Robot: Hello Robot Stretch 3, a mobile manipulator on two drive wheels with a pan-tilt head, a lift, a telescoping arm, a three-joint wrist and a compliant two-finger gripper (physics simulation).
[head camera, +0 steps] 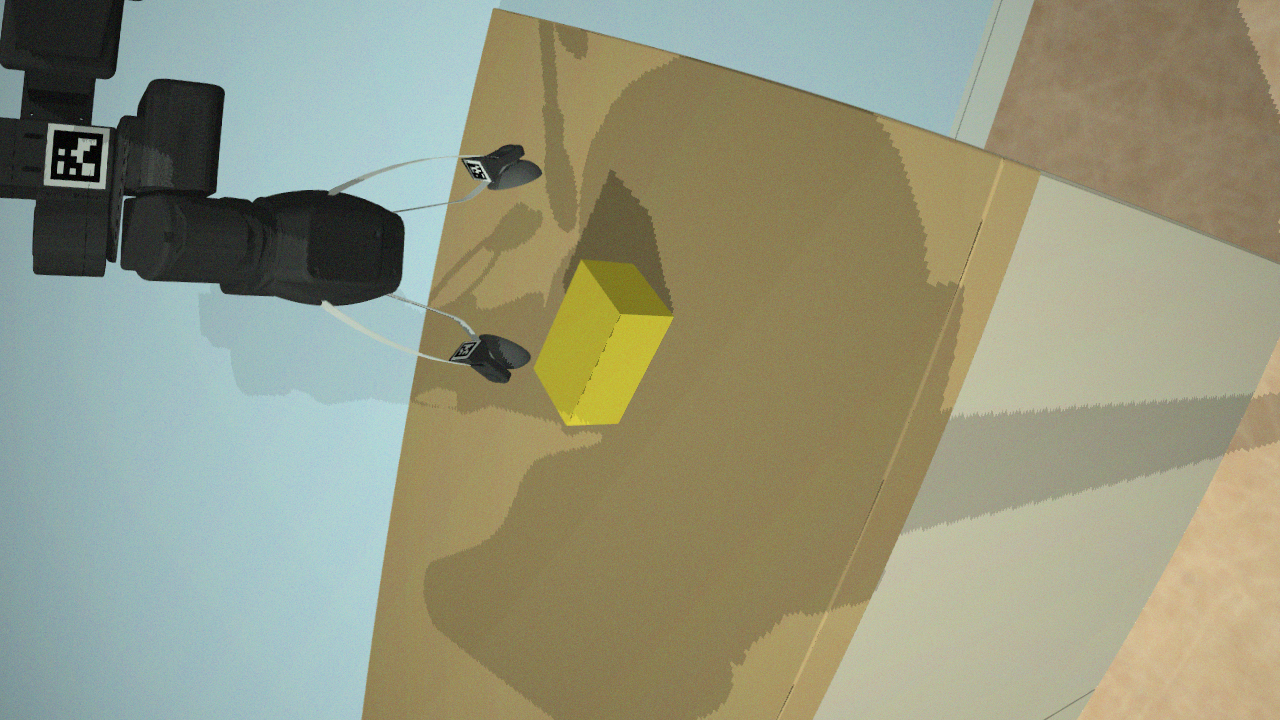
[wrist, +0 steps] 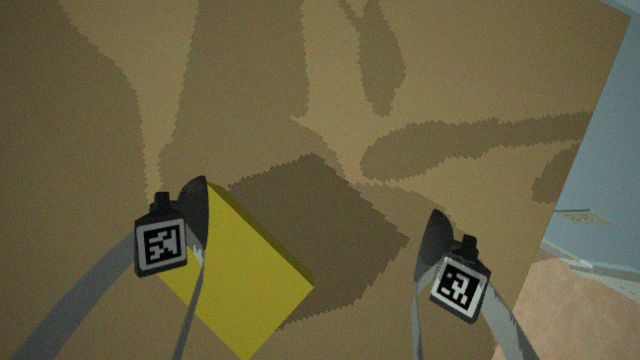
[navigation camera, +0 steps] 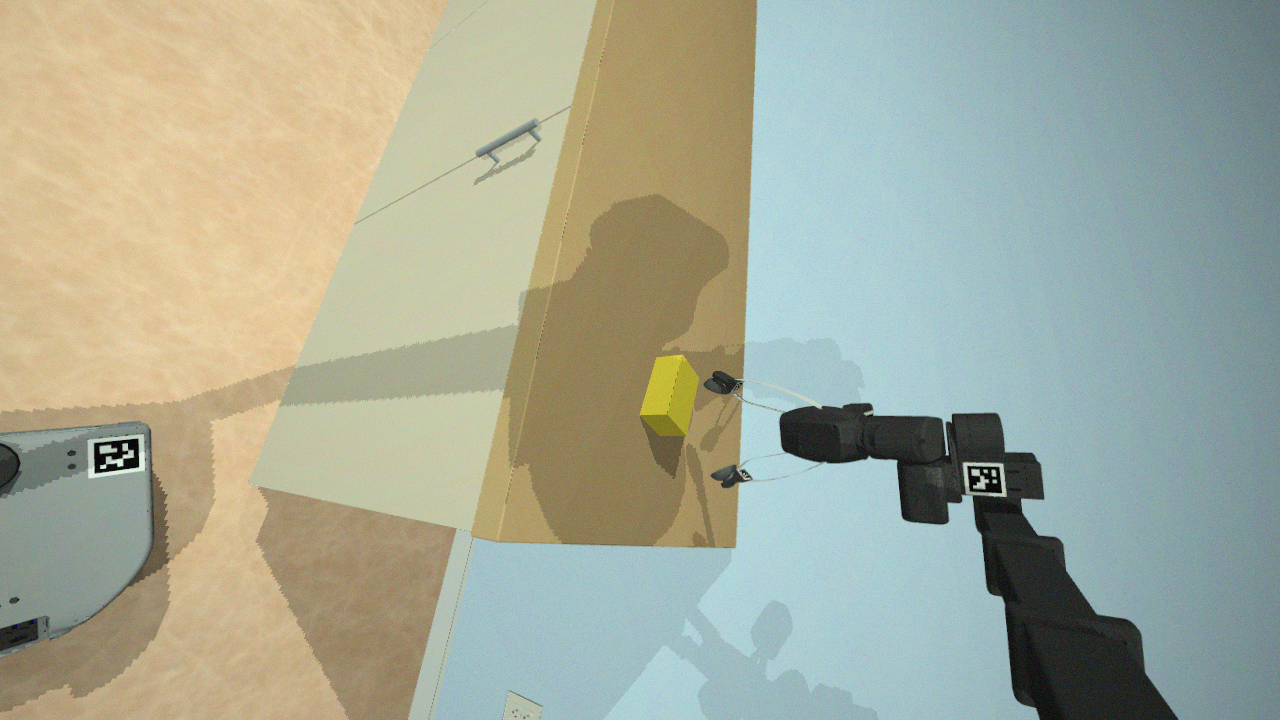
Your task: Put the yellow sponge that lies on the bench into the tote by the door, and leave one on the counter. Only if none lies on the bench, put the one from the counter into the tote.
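Frame: origin at the robot's base, x ahead, y left, z up, level; metres.
Seen in the pictures: gripper, fingertip midpoint: [head camera: 525, 265] [wrist: 315, 217] [navigation camera: 711, 428].
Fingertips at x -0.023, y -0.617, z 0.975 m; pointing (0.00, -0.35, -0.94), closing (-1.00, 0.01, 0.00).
Note:
Offsets run from my fingertips to a thing's top centre. "spot": to the spot under its first point. Level surfaces: height alone.
A yellow sponge {0.020 m down, 0.054 m ahead, 0.040 m left} [head camera: 603, 344] [navigation camera: 669, 394] [wrist: 250, 280], a block in shape, lies on the wood-coloured top of a cabinet-like counter {0.065 m down} [head camera: 760, 376] [navigation camera: 680, 107] [wrist: 250, 75], toward its wall side and near one end. My gripper [head camera: 512, 264] [navigation camera: 724, 429] [wrist: 315, 217] is open, with its fingers wide apart and nothing between them. It hangs above the top, on the wall side of the sponge. In the wrist view the left finger covers part of the sponge, and the right finger is well to its right. The tote, the door and a separate bench do not show.
The pale blue wall [head camera: 223, 537] [navigation camera: 984, 223] runs along the back edge of the top. The cabinet front has a handle {spot: 0.227 m down, 0.464 m ahead, 0.156 m left} [navigation camera: 507, 138]. A wall outlet {0.518 m down, 0.681 m back, 0.088 m right} [navigation camera: 522, 707] [wrist: 585, 217] is beyond the end. My base [navigation camera: 71, 537] stands on the floor {0.974 m down} [navigation camera: 223, 223] before the cabinet.

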